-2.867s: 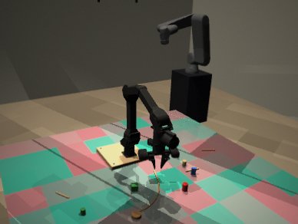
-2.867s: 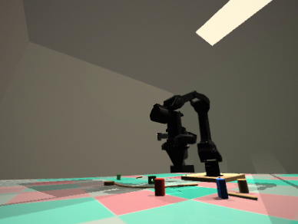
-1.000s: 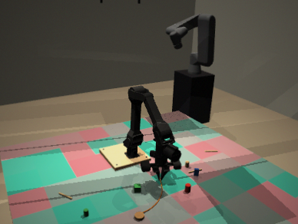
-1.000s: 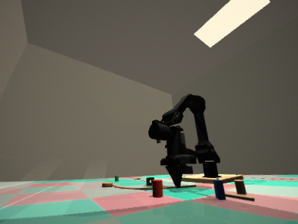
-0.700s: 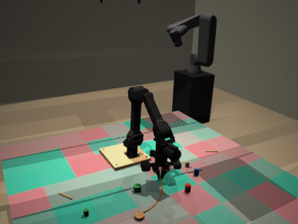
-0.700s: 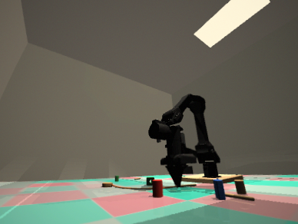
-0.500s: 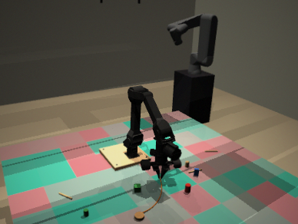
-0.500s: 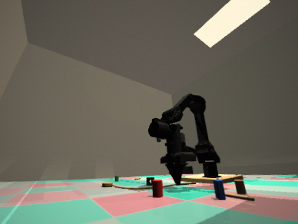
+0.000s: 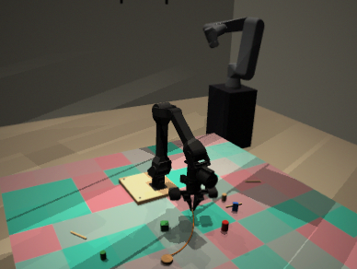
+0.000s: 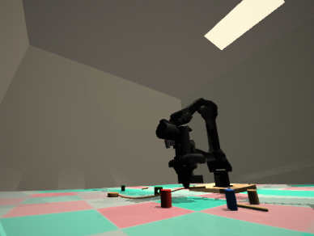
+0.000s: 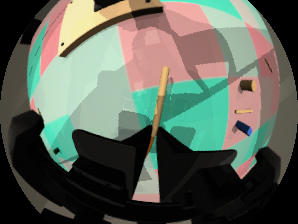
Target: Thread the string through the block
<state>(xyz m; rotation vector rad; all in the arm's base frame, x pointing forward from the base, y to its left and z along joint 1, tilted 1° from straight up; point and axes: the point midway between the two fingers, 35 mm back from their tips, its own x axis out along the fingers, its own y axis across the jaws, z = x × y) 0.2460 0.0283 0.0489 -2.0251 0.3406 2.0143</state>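
My gripper tip is now 13 cm short of the red cylinder, 7 cm to the right of it and 1 cm above it. From my gripper tip the other things lie so: blue cylinder (5 cm ahead, 18 cm to the left, 1 cm below); then green block (2 cm ahead, 14 cm to the right, 1 cm below); then thin wooden stick (1 cm behind, 1 cm to the left).
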